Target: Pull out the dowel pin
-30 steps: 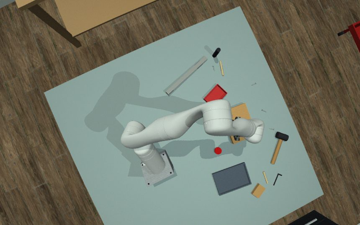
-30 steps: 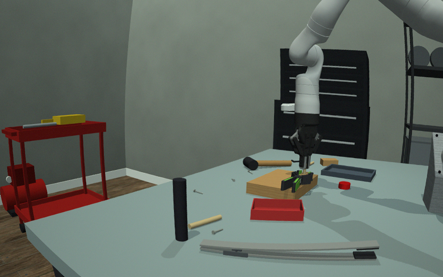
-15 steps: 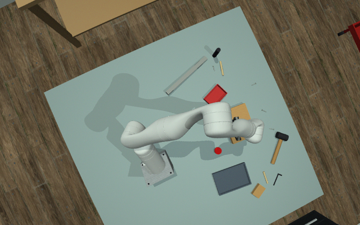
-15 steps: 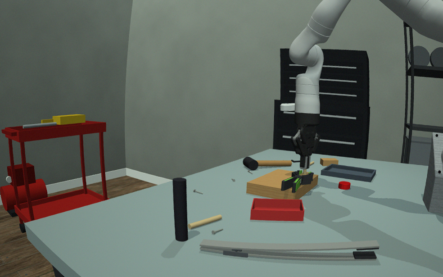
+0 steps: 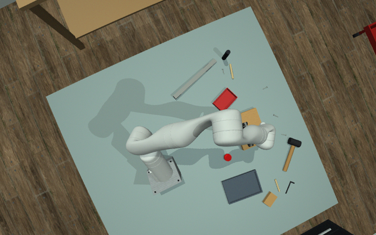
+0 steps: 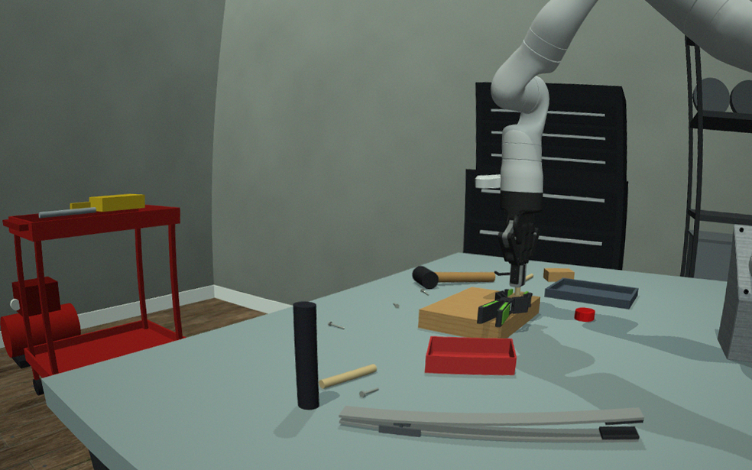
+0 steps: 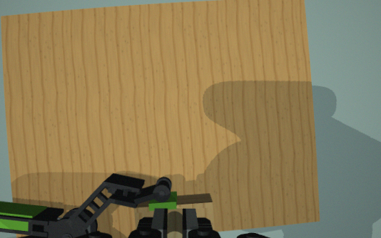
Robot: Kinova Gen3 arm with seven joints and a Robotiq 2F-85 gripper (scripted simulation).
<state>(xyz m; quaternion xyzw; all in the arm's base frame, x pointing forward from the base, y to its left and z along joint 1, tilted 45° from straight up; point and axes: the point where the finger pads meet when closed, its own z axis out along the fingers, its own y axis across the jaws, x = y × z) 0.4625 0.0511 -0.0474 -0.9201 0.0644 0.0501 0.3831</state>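
My hand is 2 cm above the dowel pin. The rest, counted from my hand: red puck 12 cm behind, 9 cm to the right, 8 cm below; small wooden block 5 cm below; wooden bench board 5 cm ahead, 6 cm below.
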